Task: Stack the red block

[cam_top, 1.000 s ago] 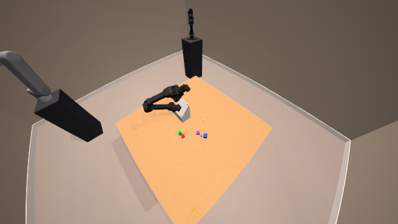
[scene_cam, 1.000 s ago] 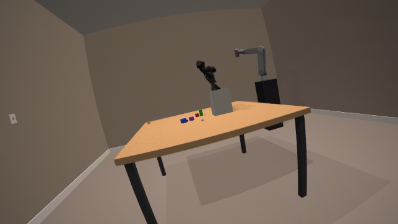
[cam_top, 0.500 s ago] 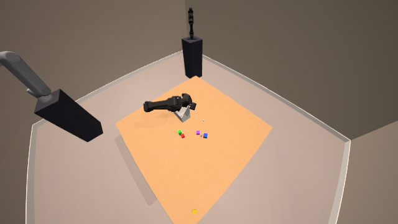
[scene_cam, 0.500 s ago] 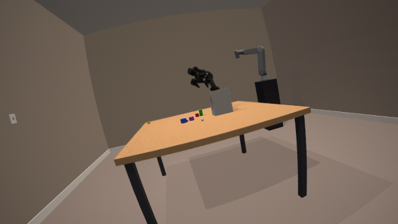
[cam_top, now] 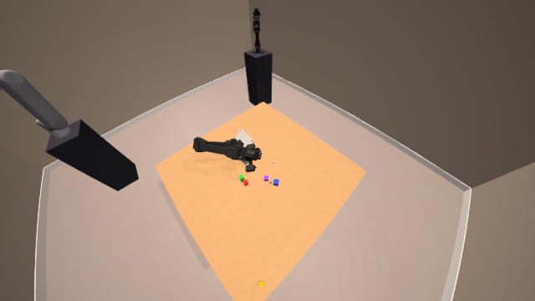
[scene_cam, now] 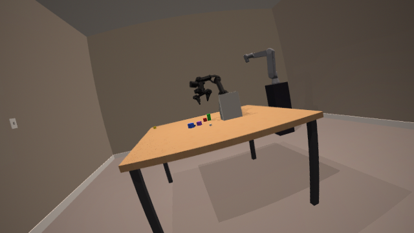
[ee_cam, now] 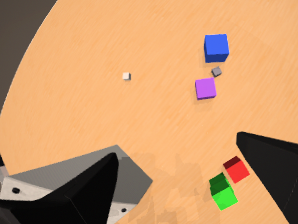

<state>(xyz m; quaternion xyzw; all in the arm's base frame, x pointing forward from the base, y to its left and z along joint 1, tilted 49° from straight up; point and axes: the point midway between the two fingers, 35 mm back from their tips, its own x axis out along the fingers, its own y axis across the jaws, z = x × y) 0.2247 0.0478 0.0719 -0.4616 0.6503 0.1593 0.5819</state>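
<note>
The red block lies 17 cm below my gripper tip, 12 cm to the right of it and 1 cm ahead of it. Round my gripper tip: purple block 17 cm below, 8 cm ahead, 3 cm to the left; then blue block 17 cm below, 16 cm ahead, 6 cm to the left; then tiny grey piece 18 cm below, 12 cm ahead, 3 cm to the left.
</note>
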